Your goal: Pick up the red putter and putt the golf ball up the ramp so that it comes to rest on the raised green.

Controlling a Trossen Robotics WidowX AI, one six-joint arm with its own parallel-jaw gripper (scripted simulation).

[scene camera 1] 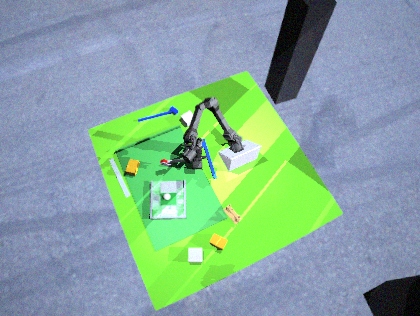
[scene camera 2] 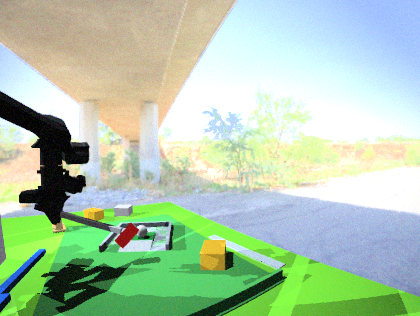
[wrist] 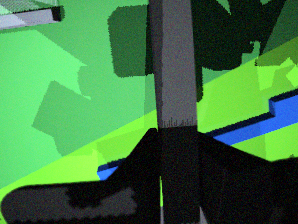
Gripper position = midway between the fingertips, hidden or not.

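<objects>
Red putter: held by my gripper (scene camera 2: 56, 223).
</objects>
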